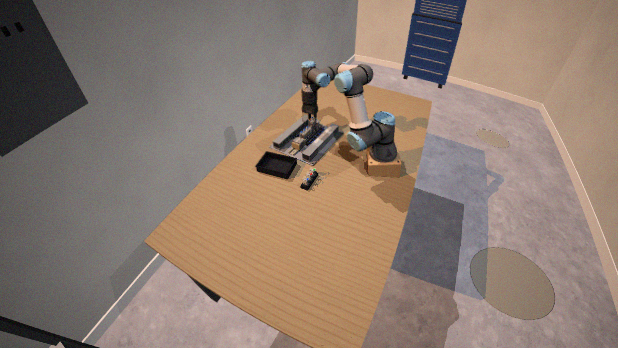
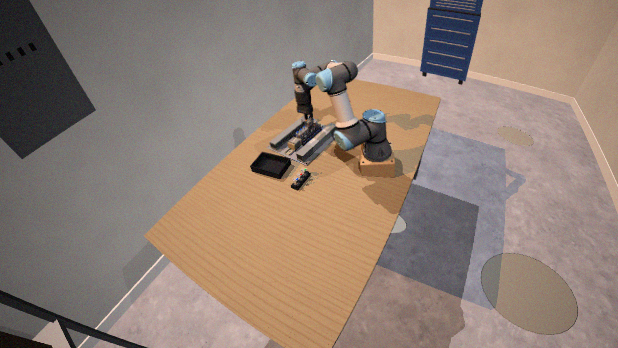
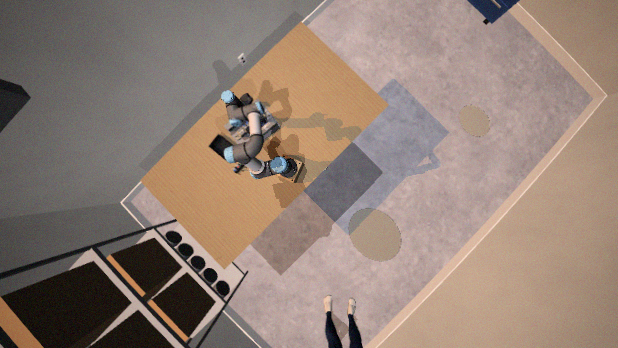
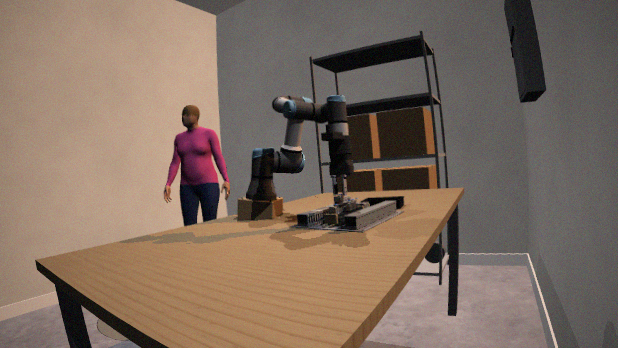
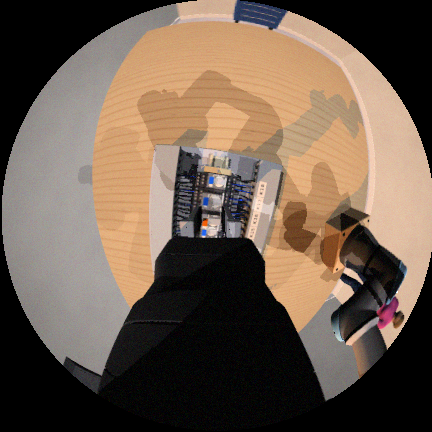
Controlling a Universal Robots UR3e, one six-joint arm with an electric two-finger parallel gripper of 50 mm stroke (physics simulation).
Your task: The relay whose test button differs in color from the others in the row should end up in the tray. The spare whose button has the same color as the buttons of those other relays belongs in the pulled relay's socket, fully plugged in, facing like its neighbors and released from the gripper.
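Places are measured from the arm's base along level axes (x ahead, y left, z up), in metres.
Where they show: gripper, fingertip midpoint: (image 1: 312, 119) (image 2: 309, 119) (image 4: 340, 194) (image 5: 211, 213); arm's base, origin of the base link: (image 1: 383, 153) (image 2: 377, 152) (image 3: 287, 168) (image 4: 261, 198) (image 5: 353, 245).
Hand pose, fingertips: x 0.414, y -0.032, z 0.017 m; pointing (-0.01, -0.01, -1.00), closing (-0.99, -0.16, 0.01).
Observation:
Things, the pixels of their top centre, and the offset from my fingertips.
- orange-button relay, middle of its top: (image 5: 210, 222) dx -0.001, dy +0.011, dz +0.005 m
- blue button, middle of its top: (image 5: 203, 232) dx +0.006, dy +0.039, dz -0.024 m
- black tray, middle of its top: (image 4: 382, 198) (image 1: 276, 162) (image 2: 270, 162) (image 3: 221, 147) dx -0.004, dy +0.312, dz -0.058 m
- black spare holder, middle of its top: (image 1: 309, 177) (image 2: 300, 177) dx -0.183, dy +0.303, dz -0.070 m
- tan block, middle of its top: (image 5: 217, 170) (image 4: 330, 214) dx +0.000, dy -0.061, dz -0.053 m
My gripper (image 5: 211, 213) (image 4: 340, 194) is shut on the orange-button relay (image 5: 205, 223) in the row on the board. This relay seems slightly raised; its pins are hidden. Neighbouring relays (image 5: 212, 201) (image 5: 216, 181) have blue buttons and sit in their sockets beyond it. Another blue button (image 5: 204, 232) shows on the near side, its relay partly hidden by the gripper body. The black tray (image 1: 272, 173) (image 2: 267, 174) is empty, in front of the board. The black spare holder (image 1: 306, 186) (image 2: 297, 187) stands beside the tray, with small spares showing blue, red and green buttons.
Grey wire ducts (image 1: 320, 142) (image 1: 290, 133) flank the relay row on both sides. A tan block (image 5: 217, 170) ends the row. Blue wires run close beside the sockets. The arm's wooden base block (image 1: 384, 167) stands to the right. A person (image 4: 197, 145) stands beyond the table.

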